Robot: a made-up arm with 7 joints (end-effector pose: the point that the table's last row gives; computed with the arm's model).
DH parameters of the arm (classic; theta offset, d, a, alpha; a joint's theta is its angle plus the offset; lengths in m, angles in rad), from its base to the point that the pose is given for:
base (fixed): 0 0 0 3.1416
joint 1: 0 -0.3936 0 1.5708
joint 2: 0 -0.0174 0 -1.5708
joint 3: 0 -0.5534 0 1.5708
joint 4: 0 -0.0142 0 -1.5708
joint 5: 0 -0.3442 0 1.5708
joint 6: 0 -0.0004 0 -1.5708
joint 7: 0 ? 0 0
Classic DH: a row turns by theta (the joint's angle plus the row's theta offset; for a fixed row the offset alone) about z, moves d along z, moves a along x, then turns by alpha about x.
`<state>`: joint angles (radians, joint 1 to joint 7).
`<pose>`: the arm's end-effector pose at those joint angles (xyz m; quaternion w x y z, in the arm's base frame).
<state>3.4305 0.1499 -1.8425 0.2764 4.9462 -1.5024 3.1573</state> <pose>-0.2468 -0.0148 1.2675 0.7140 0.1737 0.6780 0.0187</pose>
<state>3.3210 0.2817 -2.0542 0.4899 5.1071 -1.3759 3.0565</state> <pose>-0.3104 -0.1024 1.2432 0.6668 0.1118 0.7265 0.1230</pose>
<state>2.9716 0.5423 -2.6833 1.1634 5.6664 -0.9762 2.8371</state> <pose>-0.1309 -0.2212 1.2086 0.2499 -0.2223 0.9021 0.2728</pose>
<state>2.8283 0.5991 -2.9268 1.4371 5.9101 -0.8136 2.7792</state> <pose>-0.0273 -0.1272 1.1780 0.0126 -0.3613 0.9116 0.1958</pose>
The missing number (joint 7, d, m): -0.112
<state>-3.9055 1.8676 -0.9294 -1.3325 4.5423 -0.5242 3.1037</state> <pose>-0.7799 -0.1924 0.3893 0.6987 0.2598 0.6607 -0.0879</pose>
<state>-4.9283 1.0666 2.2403 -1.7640 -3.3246 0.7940 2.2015</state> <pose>0.4039 -0.3773 0.3867 0.5612 0.4064 0.1742 -0.6997</pose>
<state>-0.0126 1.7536 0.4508 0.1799 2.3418 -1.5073 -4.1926</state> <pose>0.8425 -0.0078 0.0811 0.5474 0.1968 -0.0758 0.8099</pose>
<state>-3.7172 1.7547 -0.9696 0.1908 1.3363 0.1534 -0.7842</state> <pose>-0.7912 -0.5601 0.1358 0.8362 -0.2864 0.4559 0.1044</pose>
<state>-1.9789 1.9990 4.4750 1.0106 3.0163 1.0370 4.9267</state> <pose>-0.5605 0.6171 0.0806 0.7055 0.2515 0.4248 -0.5085</pose>
